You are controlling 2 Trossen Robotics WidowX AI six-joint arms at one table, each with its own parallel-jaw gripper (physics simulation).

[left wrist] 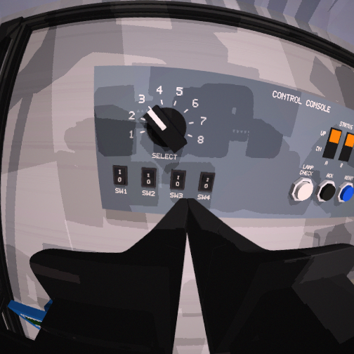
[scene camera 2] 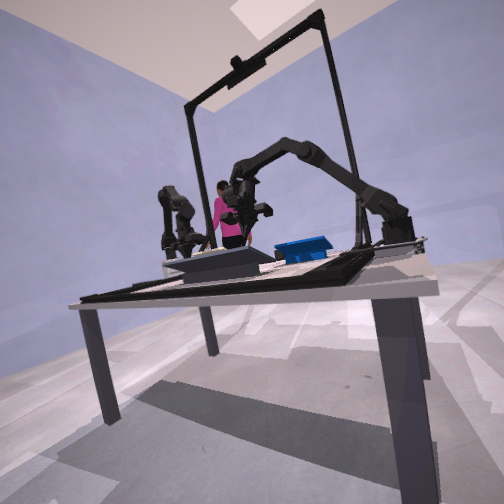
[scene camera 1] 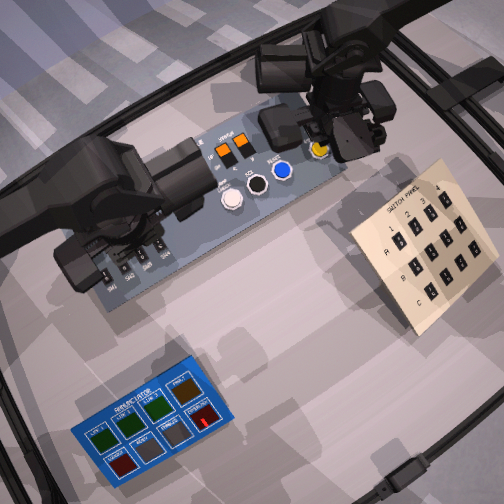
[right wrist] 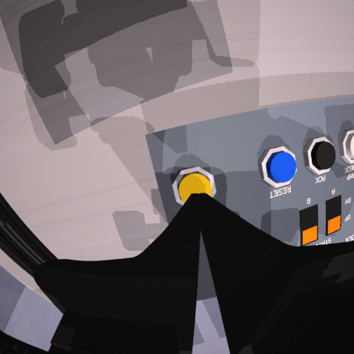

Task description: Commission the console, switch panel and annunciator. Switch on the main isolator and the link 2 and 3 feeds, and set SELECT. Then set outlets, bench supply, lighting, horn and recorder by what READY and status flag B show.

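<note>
The grey control console (scene camera 1: 200,255) (scene camera 2: 215,260) (left wrist: 250,200) has a black SELECT knob (left wrist: 167,128) whose white line points at 3. Rockers SW1 (left wrist: 119,175) to SW4 (left wrist: 206,182) sit below it; their positions are hard to tell. Status flags A (left wrist: 332,143) and B (left wrist: 347,147) show orange at UP. My left gripper (left wrist: 186,204) (scene camera 2: 246,239) is shut and empty, above the console near SW3. My right gripper (right wrist: 197,199) is shut and empty, its tips at the yellow button (right wrist: 194,185) (scene camera 1: 319,149). On the blue annunciator (scene camera 1: 227,416), READY (scene camera 1: 147,450) is unlit and OVERLOAD (scene camera 1: 202,420) shows a small red streak.
The cream switch panel (scene camera 1: 372,245), with rocker rows A to C and columns 1 to 4, lies at the right in scene camera 1. White lamp check (scene camera 1: 232,199), black ACK (scene camera 1: 257,184) and blue RESET (scene camera 1: 282,170) buttons lie between the grippers.
</note>
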